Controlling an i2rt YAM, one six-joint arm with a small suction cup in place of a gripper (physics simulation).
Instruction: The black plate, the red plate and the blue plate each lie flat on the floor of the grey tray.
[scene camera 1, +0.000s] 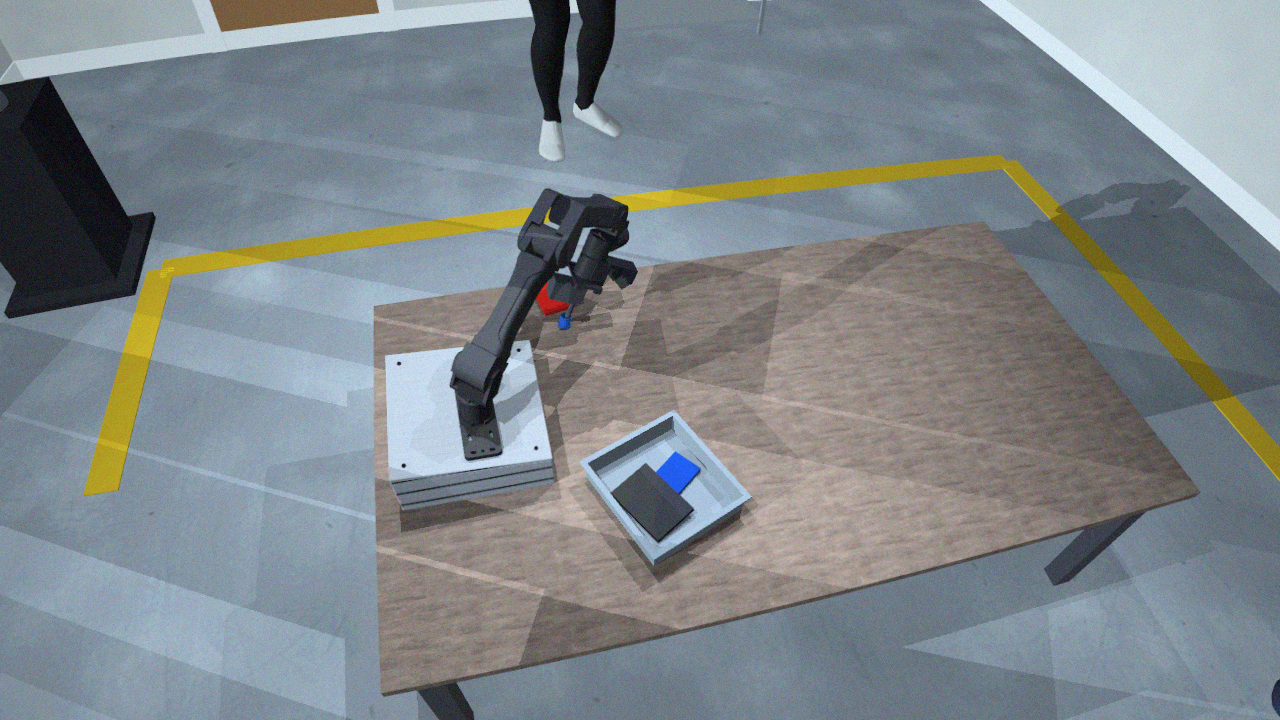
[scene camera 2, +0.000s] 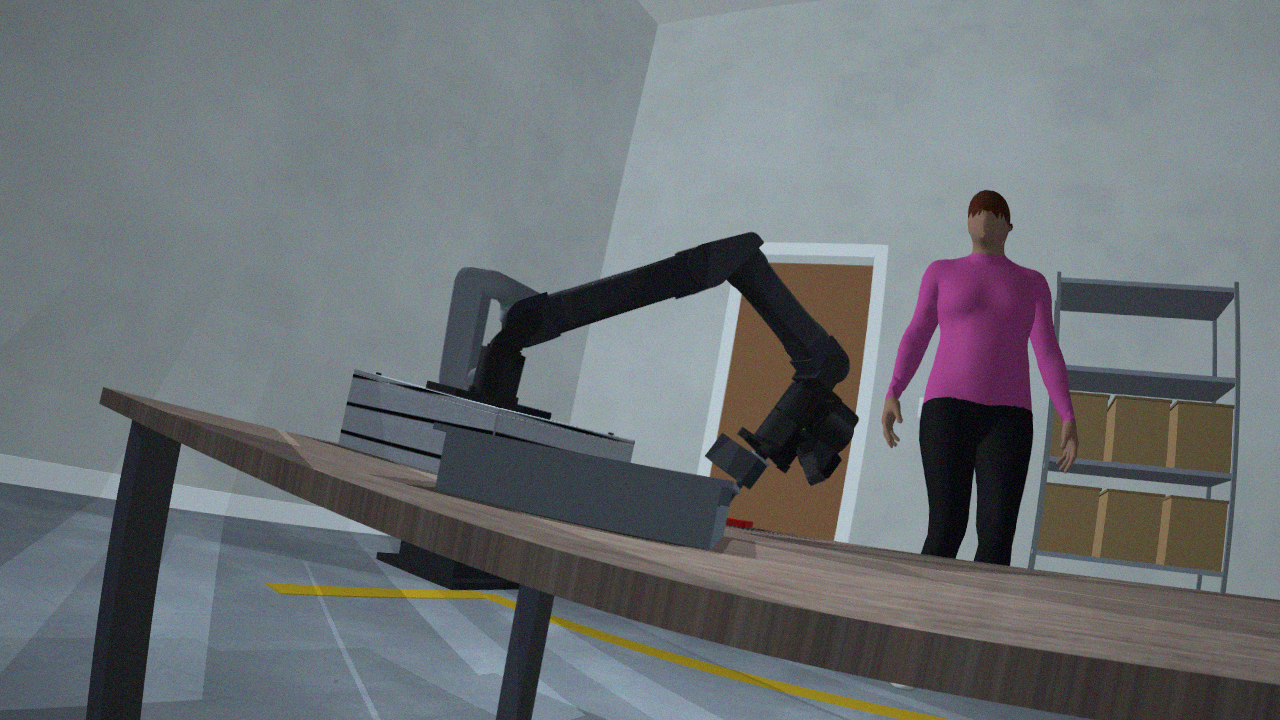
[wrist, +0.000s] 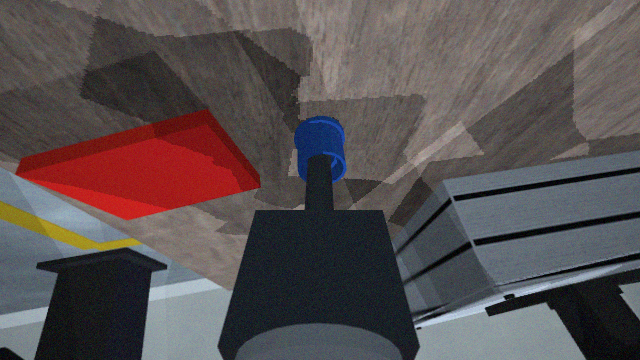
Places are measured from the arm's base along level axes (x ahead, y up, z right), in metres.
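Pixels of known places: hand, tool point: (scene camera 1: 563, 326) (wrist: 319, 136); arm's base, link origin: (scene camera 1: 476, 415) (scene camera 2: 490, 404) (wrist: 573, 285).
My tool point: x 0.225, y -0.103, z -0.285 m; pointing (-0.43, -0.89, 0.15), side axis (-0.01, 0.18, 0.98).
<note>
Ahead of a thing's pixels: the offset from my tool point to its top centre. Level surfaces: height alone.
The red plate @[dx -0.008, dy +0.010, dz -0.096 m] (scene camera 1: 552, 301) (scene camera 2: 739, 522) (wrist: 145, 175) lies on the table near its back edge, partly hidden by the arm in scene camera 1. My gripper, a blue suction cup (scene camera 1: 563, 322) (wrist: 320, 147), is beside the red plate, apart from it, with nothing on the cup. The black plate @[dx +0.067, dy +0.027, dz +0.505 m] (scene camera 1: 652, 503) is inside the grey tray @[dx +0.097, dy +0.050, dz +0.484 m] (scene camera 1: 704, 530) (scene camera 2: 581, 488), towards its front left. The blue plate @[dx +0.125, dy +0.014, dz +0.459 m] (scene camera 1: 678, 471) is in the tray beside it. The black plate hides an edge of the blue plate, and I cannot tell whether it rests on it. The tray wall hides both in scene camera 2.
The arm stands on a layered light-grey base block (scene camera 1: 420, 429) (scene camera 2: 393, 420) (wrist: 540, 215), left of the tray on the wooden table @[dy +0.000 m] (scene camera 1: 895, 385). A person (scene camera 1: 572, 53) (scene camera 2: 984, 331) stands beyond the table's back edge. A black pedestal (scene camera 1: 62, 188) (wrist: 97, 305) stands on the floor at the left.
</note>
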